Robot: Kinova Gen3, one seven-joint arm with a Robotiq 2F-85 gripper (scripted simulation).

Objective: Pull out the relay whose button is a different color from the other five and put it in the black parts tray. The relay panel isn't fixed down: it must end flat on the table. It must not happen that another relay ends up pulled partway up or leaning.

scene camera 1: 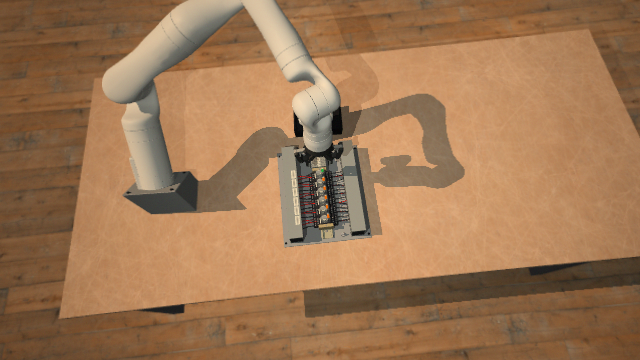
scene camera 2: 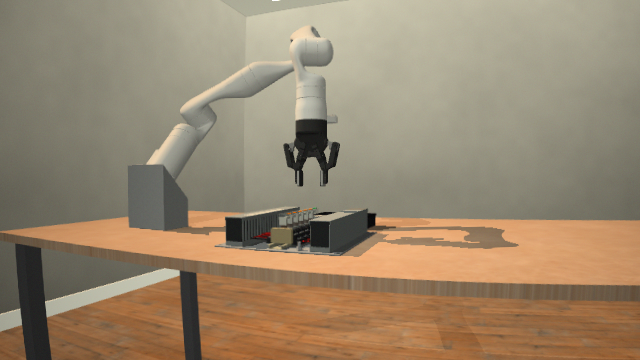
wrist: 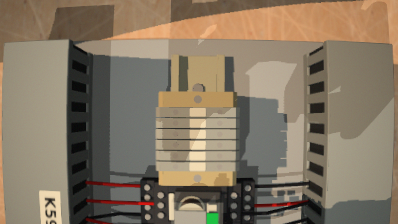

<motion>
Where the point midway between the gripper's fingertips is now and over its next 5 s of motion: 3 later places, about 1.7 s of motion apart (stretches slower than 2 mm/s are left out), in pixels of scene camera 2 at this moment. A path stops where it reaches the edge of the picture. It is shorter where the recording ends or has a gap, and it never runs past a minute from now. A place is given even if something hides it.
My gripper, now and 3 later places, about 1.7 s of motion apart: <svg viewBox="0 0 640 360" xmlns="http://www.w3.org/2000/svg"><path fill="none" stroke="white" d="M311 186L311 205L311 219L312 211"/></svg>
</motion>
